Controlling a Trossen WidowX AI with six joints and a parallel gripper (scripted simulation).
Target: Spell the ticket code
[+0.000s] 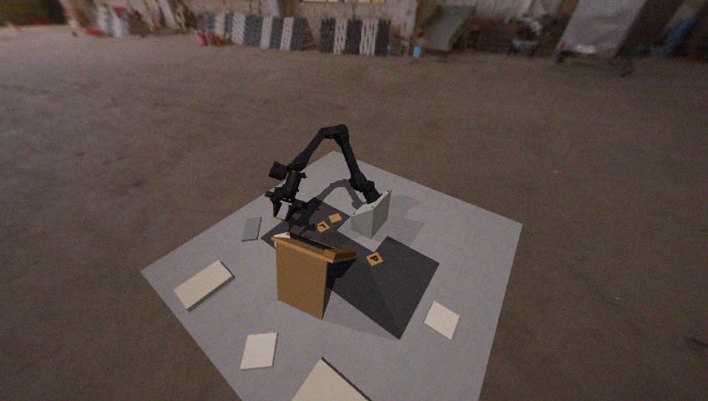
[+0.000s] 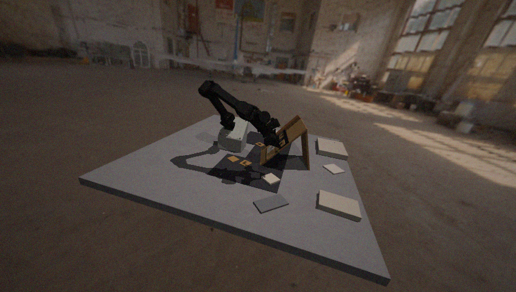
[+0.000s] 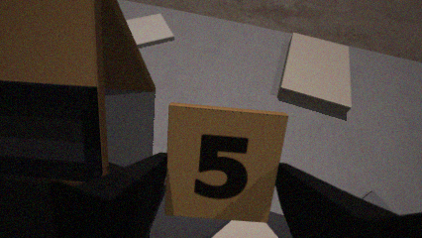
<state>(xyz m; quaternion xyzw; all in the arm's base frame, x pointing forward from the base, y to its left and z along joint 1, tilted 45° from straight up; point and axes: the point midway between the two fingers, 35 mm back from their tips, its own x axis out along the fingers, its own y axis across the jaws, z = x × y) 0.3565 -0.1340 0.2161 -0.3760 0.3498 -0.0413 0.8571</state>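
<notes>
Right now my gripper tip is 200 mm to the right of the white ticket, 110 mm above it and 60 mm past it. The rest, counted from my gripper tip: small white card 190 mm below, 50 mm to the right, 10 mm behind; then grey plate 240 mm to the right, 190 mm below, 20 mm ahead; then letter tile right at my gripper tip.
</notes>
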